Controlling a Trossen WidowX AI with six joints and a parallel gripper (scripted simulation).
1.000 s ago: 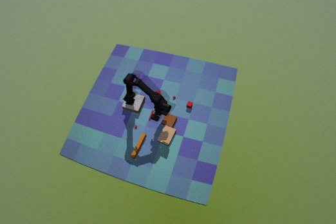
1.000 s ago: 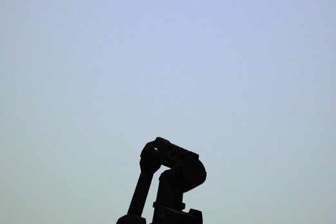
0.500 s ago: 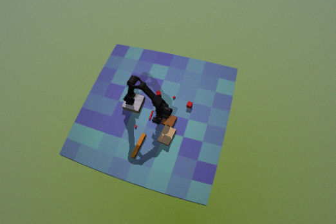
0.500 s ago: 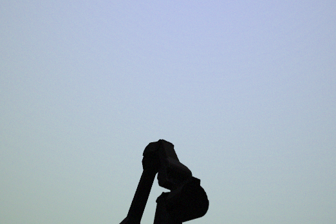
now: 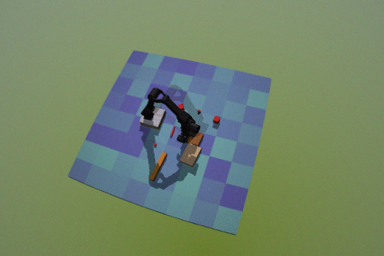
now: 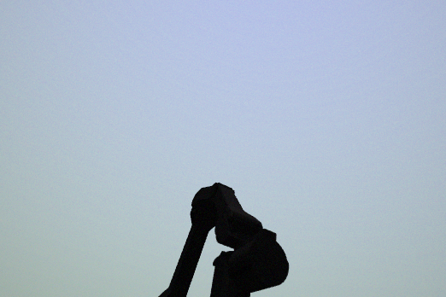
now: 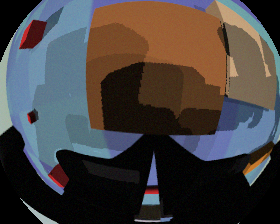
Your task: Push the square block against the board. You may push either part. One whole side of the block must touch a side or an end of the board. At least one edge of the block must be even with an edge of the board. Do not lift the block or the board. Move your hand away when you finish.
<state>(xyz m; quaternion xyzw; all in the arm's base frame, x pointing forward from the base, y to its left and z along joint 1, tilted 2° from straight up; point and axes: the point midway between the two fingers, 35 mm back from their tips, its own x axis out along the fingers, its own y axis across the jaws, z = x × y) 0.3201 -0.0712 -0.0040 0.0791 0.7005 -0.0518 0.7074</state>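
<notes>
Now: the dark brown square block 60 mm ahead of my gripper tip, 10 mm to the right of it and 10 mm above it. The rest, counted from my gripper tip: thin red stick: 110 mm behind, 10 mm to the left; tan block: 70 mm ahead, 140 mm to the right, 10 mm above; long orange board: 130 mm behind, 280 mm to the right, 10 mm above.
</notes>
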